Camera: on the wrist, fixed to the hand. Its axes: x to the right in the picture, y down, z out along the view.
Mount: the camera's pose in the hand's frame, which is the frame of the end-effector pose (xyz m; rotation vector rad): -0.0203 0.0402 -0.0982 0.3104 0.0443 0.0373
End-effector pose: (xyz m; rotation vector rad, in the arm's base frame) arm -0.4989 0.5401 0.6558 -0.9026 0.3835 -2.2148
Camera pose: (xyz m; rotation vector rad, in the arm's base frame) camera -0.5374 0.5268 0.5557 -0.6746 0.0712 -2.1847
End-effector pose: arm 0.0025 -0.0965 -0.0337 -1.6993 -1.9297 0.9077
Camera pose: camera 0.1016 -0.0950 0.0094 -1.5621 -1.6341 1.1087
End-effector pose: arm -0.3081 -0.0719 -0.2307 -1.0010 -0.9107 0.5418
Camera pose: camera -0.2352 -0.1154 -0.2975 -0.7465 -0.7426 0.6675
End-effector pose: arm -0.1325 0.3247 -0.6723 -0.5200 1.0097 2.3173
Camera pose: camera -0.1295 0.2210 -0.7026 -0.4305 1.3798 2.1324
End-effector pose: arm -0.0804 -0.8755 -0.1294 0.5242 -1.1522 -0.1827
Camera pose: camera -0.0049 -0.8030 -0.1563 0.7759 -1.1525 0.0417
